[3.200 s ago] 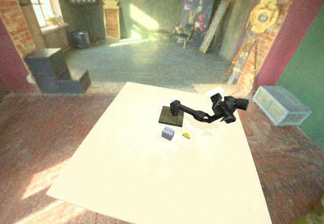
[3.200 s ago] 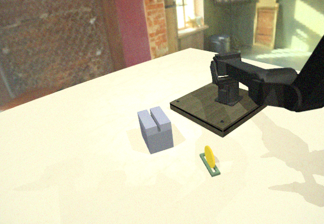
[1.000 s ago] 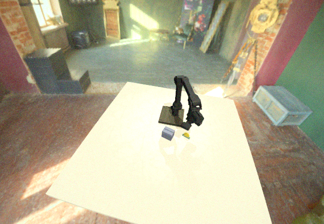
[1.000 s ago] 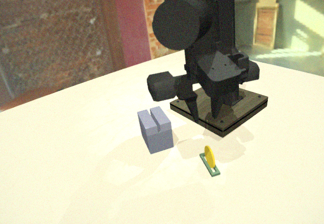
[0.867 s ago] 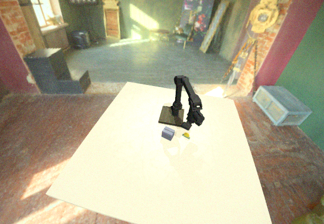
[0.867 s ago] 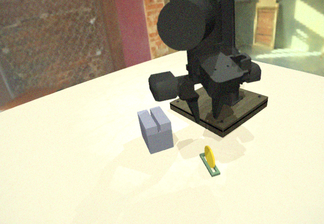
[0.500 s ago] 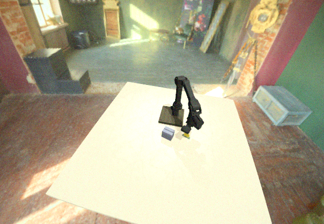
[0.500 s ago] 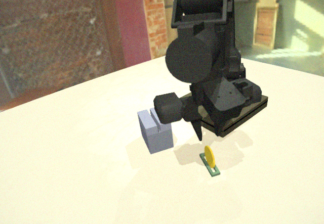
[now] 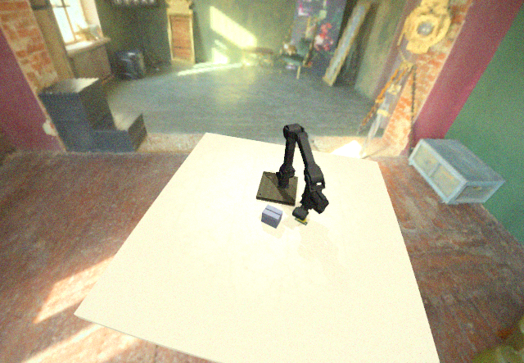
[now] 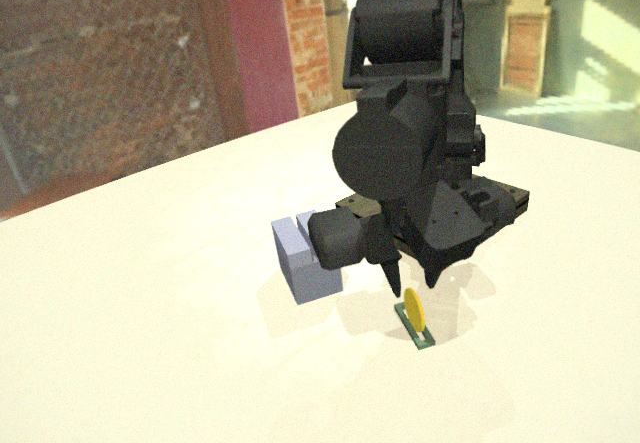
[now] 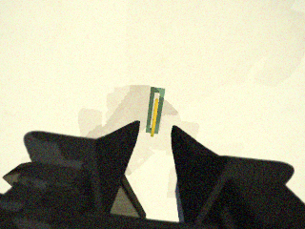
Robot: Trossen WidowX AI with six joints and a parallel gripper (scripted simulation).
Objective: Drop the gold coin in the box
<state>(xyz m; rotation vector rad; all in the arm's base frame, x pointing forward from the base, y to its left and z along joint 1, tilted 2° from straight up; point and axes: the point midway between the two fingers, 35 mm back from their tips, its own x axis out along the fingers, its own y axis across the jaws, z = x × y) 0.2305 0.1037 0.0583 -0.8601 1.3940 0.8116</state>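
My gripper tip is now 30 mm above the gold coin.
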